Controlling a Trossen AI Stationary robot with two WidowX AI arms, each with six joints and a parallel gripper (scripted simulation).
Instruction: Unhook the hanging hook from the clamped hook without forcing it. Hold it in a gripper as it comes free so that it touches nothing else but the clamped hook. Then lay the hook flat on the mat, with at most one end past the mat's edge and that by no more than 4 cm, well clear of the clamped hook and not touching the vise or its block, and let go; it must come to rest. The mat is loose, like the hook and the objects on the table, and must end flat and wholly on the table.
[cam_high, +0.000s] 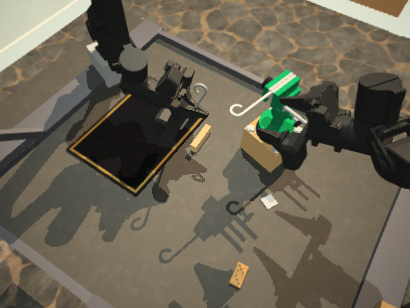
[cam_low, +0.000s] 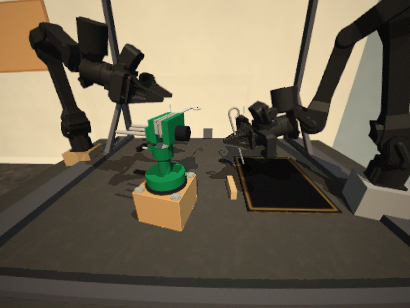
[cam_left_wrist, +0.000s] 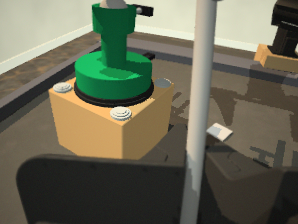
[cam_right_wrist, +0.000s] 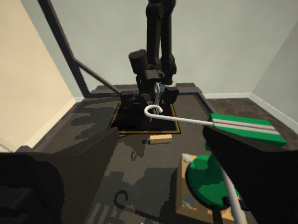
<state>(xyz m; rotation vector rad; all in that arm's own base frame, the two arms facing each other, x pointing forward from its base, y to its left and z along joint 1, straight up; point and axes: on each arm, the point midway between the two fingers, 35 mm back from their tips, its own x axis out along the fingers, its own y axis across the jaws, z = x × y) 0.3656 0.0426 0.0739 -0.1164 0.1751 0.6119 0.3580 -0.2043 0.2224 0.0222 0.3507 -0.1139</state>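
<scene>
The black mat is 15 cm below my left hand, 13 cm to the left of it and 8 cm behind it. Round my left hand: wooden bar: 14 cm below, 3 cm ahead; vise block: 15 cm ahead, 14 cm to the right, 11 cm below.
</scene>
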